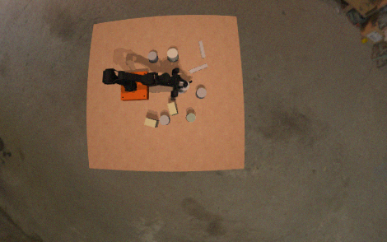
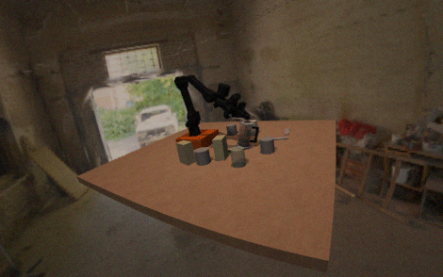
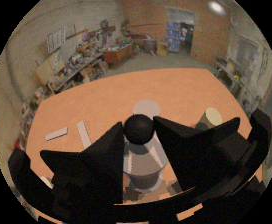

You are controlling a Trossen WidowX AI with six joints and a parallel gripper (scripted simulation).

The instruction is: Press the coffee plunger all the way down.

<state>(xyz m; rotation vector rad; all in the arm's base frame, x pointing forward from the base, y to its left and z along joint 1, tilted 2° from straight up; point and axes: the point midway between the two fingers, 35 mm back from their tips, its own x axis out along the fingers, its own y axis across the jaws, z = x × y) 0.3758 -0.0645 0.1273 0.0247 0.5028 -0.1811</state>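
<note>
Now: gripper tip 20 mm past the coffee press, 10 mm to the right of it and 90 mm above it.
</note>
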